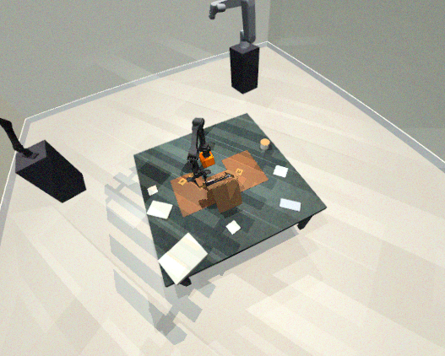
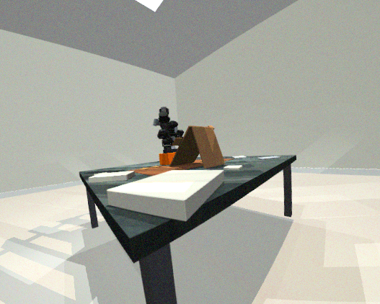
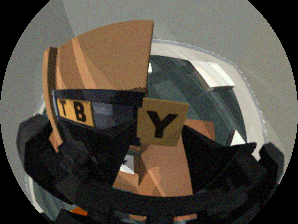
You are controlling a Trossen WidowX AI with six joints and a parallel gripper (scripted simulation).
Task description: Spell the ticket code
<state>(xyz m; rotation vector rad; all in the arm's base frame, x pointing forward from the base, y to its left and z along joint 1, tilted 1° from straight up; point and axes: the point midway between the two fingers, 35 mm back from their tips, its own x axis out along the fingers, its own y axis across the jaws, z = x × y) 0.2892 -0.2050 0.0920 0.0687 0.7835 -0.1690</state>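
Now: gripper tip 8 cm to the right of the white ticket, 7 cm above it and 5 cm past it. The rest, counted from my gripper tip: yellow letter tile (36 cm to the left, 16 cm below, 4 cm behind); then flat white slab (37 cm to the right, 16 cm below, 12 cm behind); then mat (17 cm to the left, 17 cm below, 11 cm behind).
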